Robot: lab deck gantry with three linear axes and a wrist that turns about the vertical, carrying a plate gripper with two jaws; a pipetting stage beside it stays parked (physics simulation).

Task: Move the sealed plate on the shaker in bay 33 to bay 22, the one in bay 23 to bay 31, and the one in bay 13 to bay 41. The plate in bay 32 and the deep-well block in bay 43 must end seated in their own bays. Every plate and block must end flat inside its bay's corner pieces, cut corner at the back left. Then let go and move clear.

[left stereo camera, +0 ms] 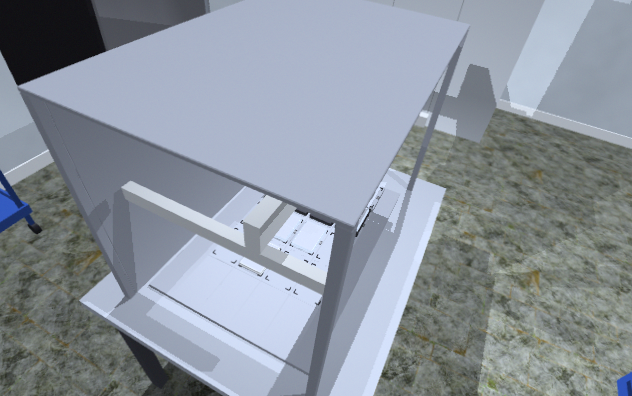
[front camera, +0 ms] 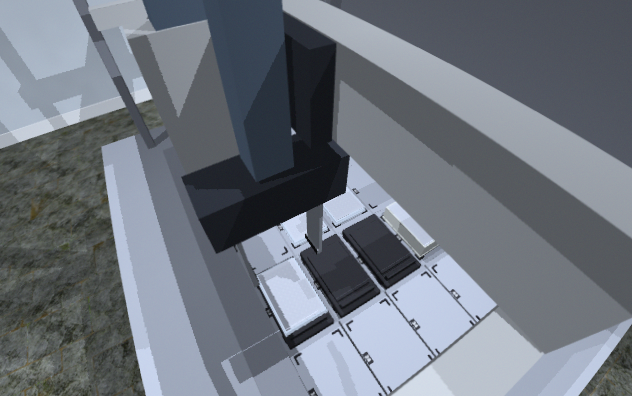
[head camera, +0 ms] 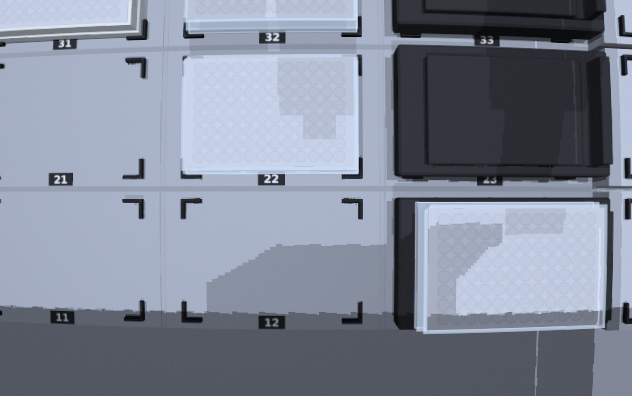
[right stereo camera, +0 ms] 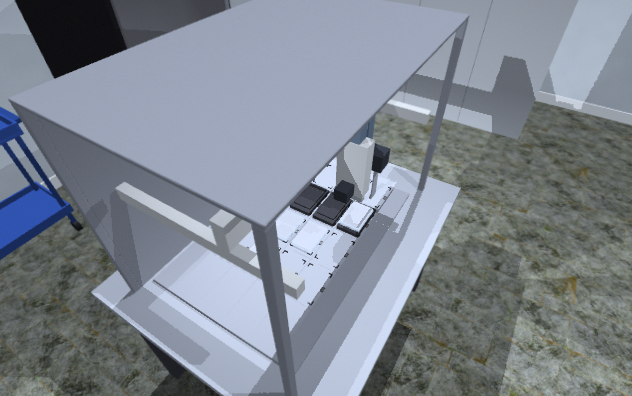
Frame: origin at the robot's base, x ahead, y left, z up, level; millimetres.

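Seen in the pictures: gripper, fingertip midpoint: (front camera: pixel 283 259); robot's base at its link origin: (left stereo camera: pixel 318 304) (right stereo camera: pixel 311 304).
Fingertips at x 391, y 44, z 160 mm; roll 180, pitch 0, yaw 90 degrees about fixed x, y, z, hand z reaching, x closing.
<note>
Offsets run from my fingertips to a thing's middle. "spot": to the spot under its first point.
My gripper (front camera: pixel 295 243) is open and empty, raised beside the shakers; one thin jaw shows in the front view, the other is hidden. A sealed plate @(dy +0, dx +0, dz -131 mm) (front camera: pixel 295 295) (head camera: pixel 520 265) lies on the shaker in bay 13. The shakers in bay 23 @(dy +107, dx +5, dz -145 mm) (front camera: pixel 340 272) (head camera: pixel 500 110) and bay 33 @(dy +214, dx +5, dz -145 mm) (front camera: pixel 380 247) (head camera: pixel 500 22) carry no plate. A clear plate @(dy +106, dx -163, dz -153 mm) (head camera: pixel 270 112) lies within bay 22's corners. The plate in bay 32 @(spot: dy +214, dx -125, dz -146 mm) (front camera: pixel 345 207) (head camera: pixel 270 7) is cut off in the head view. A white plate @(dy +213, dx -327, dz -153 mm) (head camera: pixel 60 12) (left stereo camera: pixel 251 266) is in bay 31, partly seen. The cream deep-well block @(dy +320, dx +1, dz -139 mm) (front camera: pixel 410 232) is in bay 43.
The parked pipetting stage (right stereo camera: pixel 355 170) stands close beside the gripper. A pale beam (left stereo camera: pixel 185 212) (right stereo camera: pixel 165 212) crosses above the deck in both stereo views. The enclosure has a side wall (front camera: pixel 425 175) and a roof @(spot: dy +144, dx -440, dz +531 mm) (left stereo camera: pixel 250 90) (right stereo camera: pixel 250 95). Bays 11, 12 and 21 hold no plate.
</note>
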